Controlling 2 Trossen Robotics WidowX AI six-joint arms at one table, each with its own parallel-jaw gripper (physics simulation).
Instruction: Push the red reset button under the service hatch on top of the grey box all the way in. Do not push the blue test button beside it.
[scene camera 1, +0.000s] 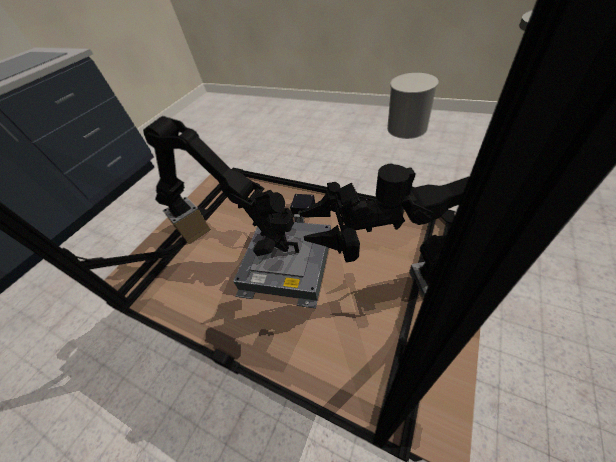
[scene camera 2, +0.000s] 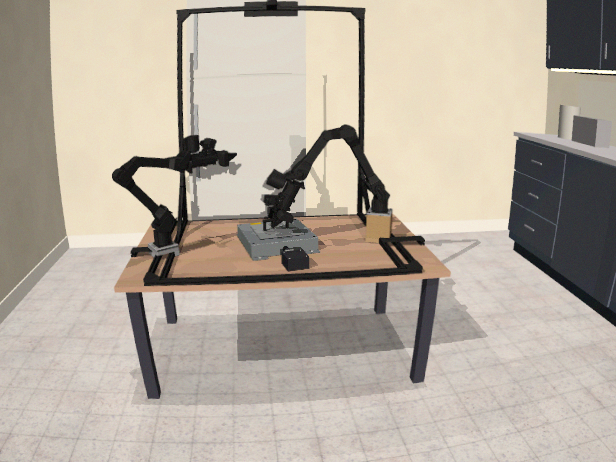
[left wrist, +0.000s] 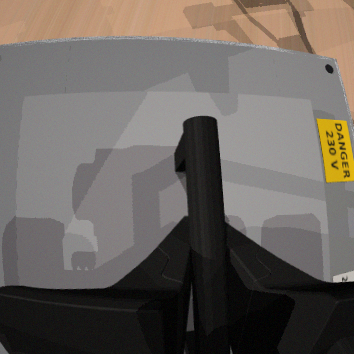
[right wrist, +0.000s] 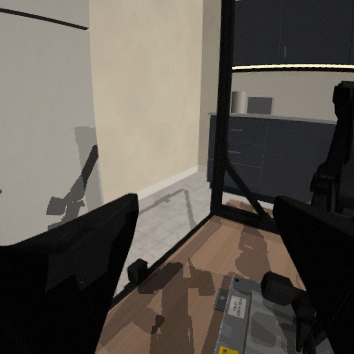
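The grey box (scene camera 1: 319, 260) (scene camera 2: 280, 246) (left wrist: 40, 67) (right wrist: 239, 330) lies on the table. Its service hatch (scene camera 1: 285, 269) (left wrist: 272, 112), a lighter panel on top, lies flat. The red and blue buttons do not show. A black bar handle (scene camera 1: 295, 245) (left wrist: 202, 160) stands on the hatch. My left gripper (scene camera 1: 287, 246) (scene camera 2: 276, 225) (left wrist: 199, 223) is shut on this handle, low over the box; its far end sticks out past the fingertips. My right gripper (scene camera 1: 304, 226) (scene camera 2: 235, 156) (right wrist: 206, 203) is open and empty, raised in the air well above the table.
A small black box (scene camera 1: 302, 202) (scene camera 2: 295, 259) sits beside the grey box. Black frame rails (scene camera 2: 280, 276) border the wooden table (scene camera 1: 360, 320) (scene camera 2: 215, 265). A tan block (scene camera 1: 191, 227) (scene camera 2: 378, 227) is under my left arm's base. Tall black posts (scene camera 2: 180, 100) (right wrist: 223, 100) rise from the frame.
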